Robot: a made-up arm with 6 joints. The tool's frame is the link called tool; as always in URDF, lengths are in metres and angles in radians.
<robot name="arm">
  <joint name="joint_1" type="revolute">
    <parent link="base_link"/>
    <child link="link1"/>
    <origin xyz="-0.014 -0.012 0.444" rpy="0 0 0"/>
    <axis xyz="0 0 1"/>
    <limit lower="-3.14" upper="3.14"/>
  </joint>
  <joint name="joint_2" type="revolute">
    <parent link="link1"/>
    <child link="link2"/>
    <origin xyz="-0.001 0.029 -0.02" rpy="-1.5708 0 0"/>
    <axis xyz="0 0 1"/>
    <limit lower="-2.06" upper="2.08"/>
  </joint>
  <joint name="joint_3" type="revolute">
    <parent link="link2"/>
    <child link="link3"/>
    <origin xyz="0.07 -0.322 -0.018" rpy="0 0 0"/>
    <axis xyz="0 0 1"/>
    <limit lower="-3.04" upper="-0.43"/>
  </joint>
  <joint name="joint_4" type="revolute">
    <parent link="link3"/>
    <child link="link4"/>
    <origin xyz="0.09 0.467 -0.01" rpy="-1.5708 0 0"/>
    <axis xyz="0 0 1"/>
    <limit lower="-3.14" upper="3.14"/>
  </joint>
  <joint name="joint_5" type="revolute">
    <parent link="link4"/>
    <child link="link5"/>
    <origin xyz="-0.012 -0.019 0.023" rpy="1.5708 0 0"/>
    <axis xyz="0 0 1"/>
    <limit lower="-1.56" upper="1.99"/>
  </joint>
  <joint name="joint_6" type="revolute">
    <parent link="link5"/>
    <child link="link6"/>
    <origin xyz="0.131 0.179 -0.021" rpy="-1.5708 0 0"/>
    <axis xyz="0 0 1"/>
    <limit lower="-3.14" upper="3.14"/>
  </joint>
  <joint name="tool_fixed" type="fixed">
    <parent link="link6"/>
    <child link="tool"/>
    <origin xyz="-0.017 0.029 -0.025" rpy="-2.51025 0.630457 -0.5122"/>
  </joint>
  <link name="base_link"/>
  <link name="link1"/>
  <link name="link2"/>
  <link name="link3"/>
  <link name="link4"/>
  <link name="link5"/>
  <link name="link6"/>
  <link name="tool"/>
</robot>
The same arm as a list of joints. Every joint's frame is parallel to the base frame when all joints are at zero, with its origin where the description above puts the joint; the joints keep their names.
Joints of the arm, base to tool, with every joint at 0 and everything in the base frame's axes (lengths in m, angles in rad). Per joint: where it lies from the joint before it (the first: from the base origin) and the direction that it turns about. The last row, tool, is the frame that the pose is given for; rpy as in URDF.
joint_1: origin -0.014 -0.012 0.444 axis +z
joint_2: origin -0.001 0.029 -0.02 axis +y
joint_3: origin 0.07 -0.018 0.322 axis +y
joint_4: origin 0.09 -0.01 -0.467 axis -z
joint_5: origin -0.012 0.019 -0.023 axis +y
joint_6: origin 0.131 -0.021 -0.179 axis -z
tool: origin -0.017 -0.029 0.025 rpy 0.6313 -0.6305 0.5122
Joint limits (rad, base to tool): -3.14..3.14 -2.06..2.08 -3.04..-0.43 -3.14..3.14 -1.56..1.99 -3.14..3.14

